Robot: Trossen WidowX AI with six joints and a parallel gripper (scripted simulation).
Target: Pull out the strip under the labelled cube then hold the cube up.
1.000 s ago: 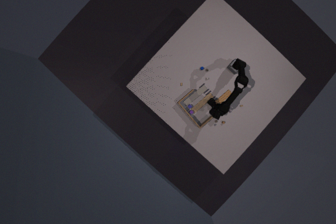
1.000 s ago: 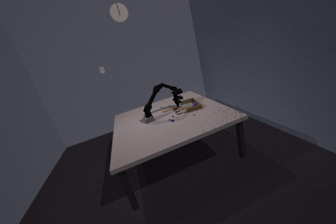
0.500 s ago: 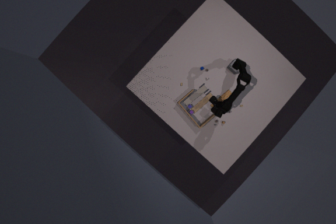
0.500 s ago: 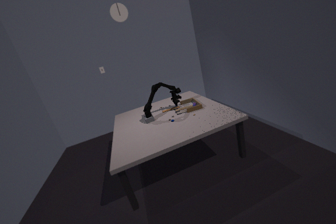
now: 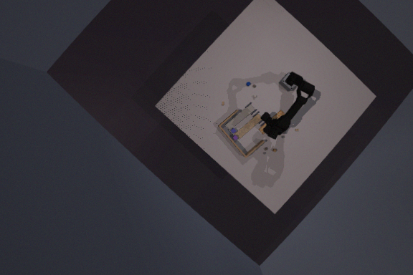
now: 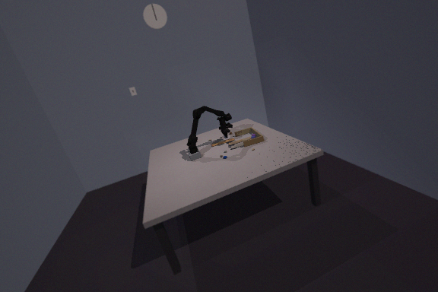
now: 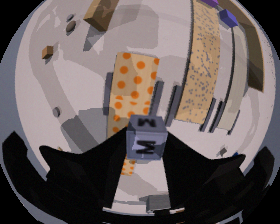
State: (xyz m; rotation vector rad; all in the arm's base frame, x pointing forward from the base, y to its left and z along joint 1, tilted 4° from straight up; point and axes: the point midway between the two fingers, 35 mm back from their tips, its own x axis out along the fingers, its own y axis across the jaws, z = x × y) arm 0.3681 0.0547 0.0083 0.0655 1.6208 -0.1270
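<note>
My gripper tip is now 4 cm past the strip, 3 cm to the right of it and 5 cm above it. Round my gripper tip: blue object (17 cm behind, 30 cm to the right, 5 cm below); then labelled cube (1 cm above).
</note>
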